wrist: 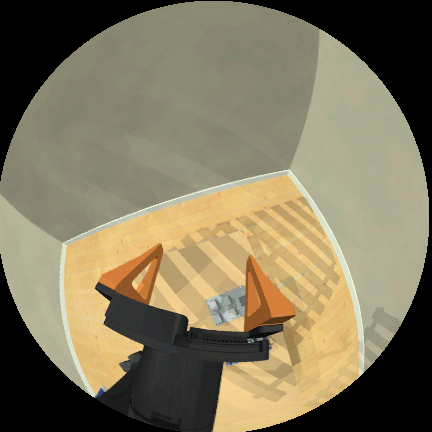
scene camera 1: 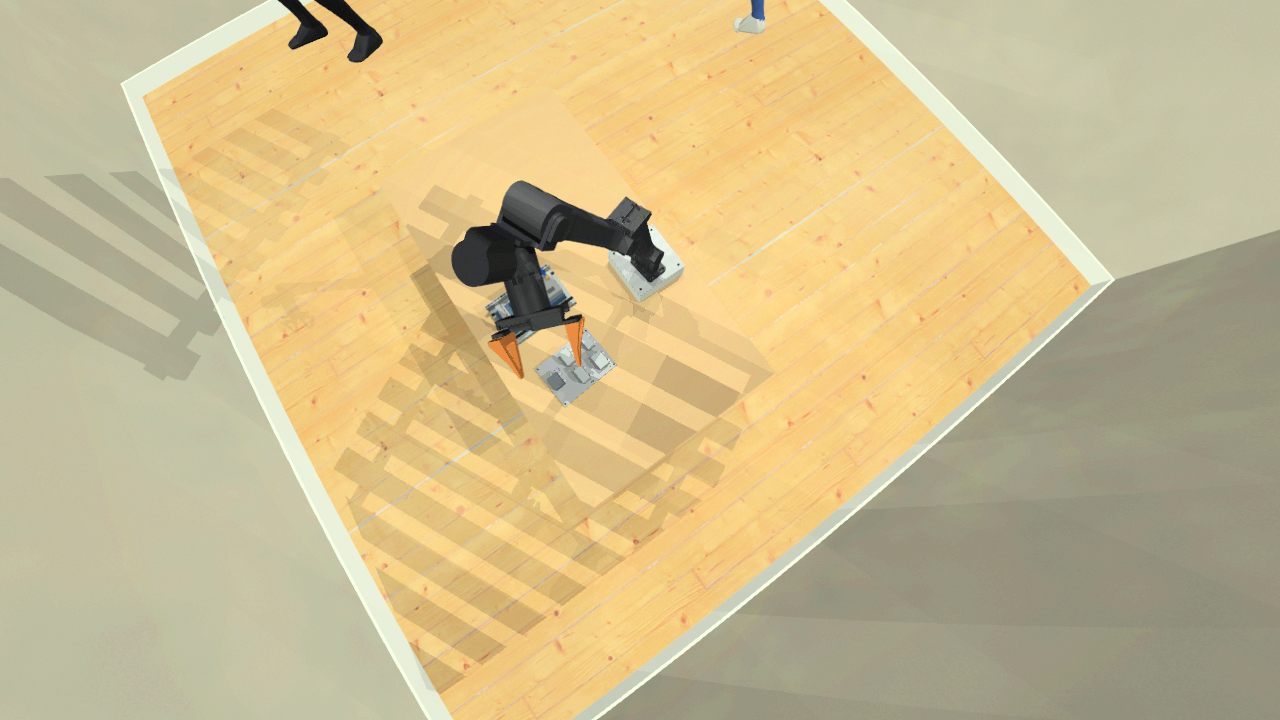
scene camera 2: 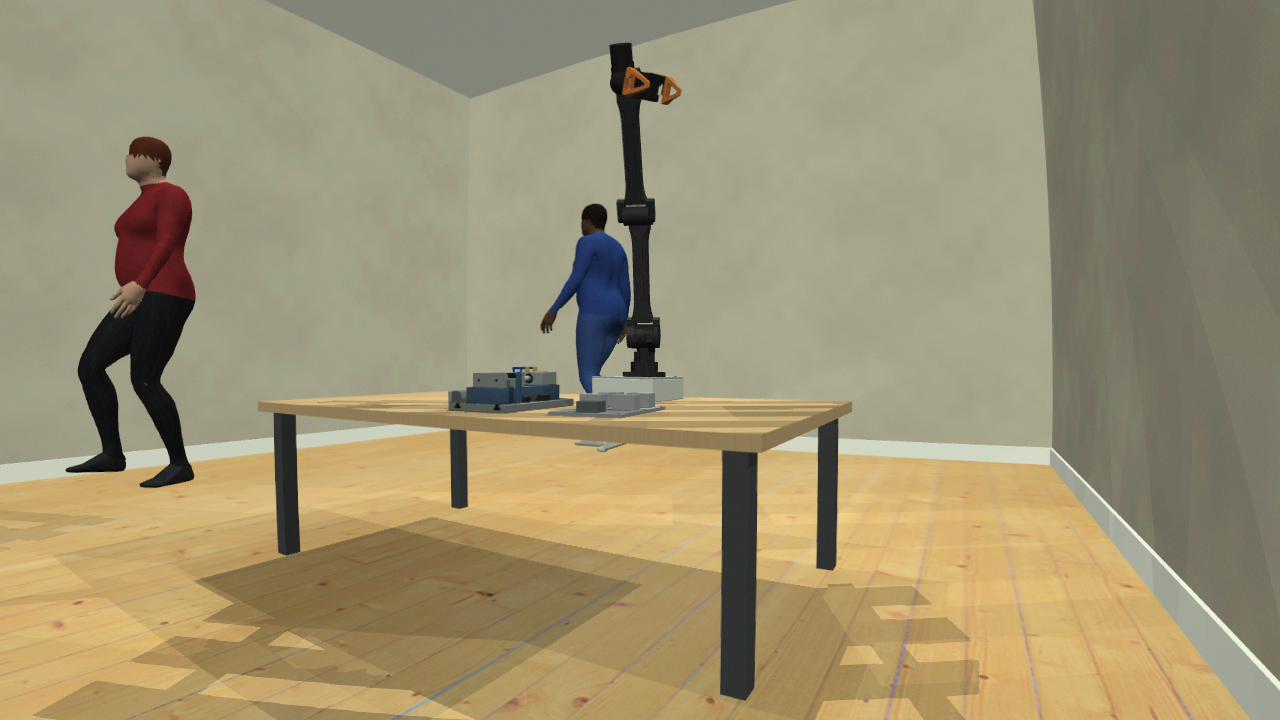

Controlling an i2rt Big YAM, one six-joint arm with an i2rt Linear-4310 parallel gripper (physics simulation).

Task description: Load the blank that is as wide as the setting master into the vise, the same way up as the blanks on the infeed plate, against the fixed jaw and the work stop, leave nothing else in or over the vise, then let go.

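Frame: origin at the arm's base, x right, y ahead, z up, level; millimetres.
Seen in the pictures: gripper, fingertip midpoint: (wrist: pixel 203 253) (scene camera 1: pixel 550 372) (scene camera 2: pixel 665 88); arm's base, link origin: (scene camera 1: pixel 647 265) (scene camera 2: pixel 644 376).
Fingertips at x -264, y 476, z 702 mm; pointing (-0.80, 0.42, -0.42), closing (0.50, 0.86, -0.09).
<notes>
Pixels of each thing's top centre, then the offset from my fingertips to it. Level surfaces: height alone.
- vise, top centre: (scene camera 2: pixel 513 371) (scene camera 1: pixel 525 298) (wrist: pixel 246 350) dx +460, dy -37, dz -677 mm
- darker block, top centre: (scene camera 2: pixel 590 401) (scene camera 1: pixel 555 381) dx +159, dy +78, dz -743 mm
- wooden table, surface height: dz -776 mm
My gripper (scene camera 1: pixel 550 371) (scene camera 2: pixel 663 86) (wrist: pixel 203 253) is open and empty, its orange fingers wide apart, high above the table. The vise (scene camera 2: pixel 488 394), a blue body with grey blocks on a grey base, stands on the table; the arm partly covers it in the scene camera 1 view. A small blue and yellow part shows at its top. The infeed plate (scene camera 1: pixel 566 396) (scene camera 2: pixel 561 413) lies near the vise and carries several light grey blanks (scene camera 1: pixel 600 360) (scene camera 2: pixel 631 400) (wrist: pixel 214 304) and a darker block (scene camera 1: pixel 554 380) (scene camera 2: pixel 590 406). Which piece is the setting master, and the blanks' widths, I cannot tell.
The wooden table (scene camera 2: pixel 760 429) bears the vise, the plate and the arm's white base (scene camera 1: pixel 637 284) (scene camera 2: pixel 657 387). A person in red (scene camera 2: pixel 153 241) and one in blue (scene camera 2: pixel 601 277) stand beyond the table. Striped shadows cross the table and floor.
</notes>
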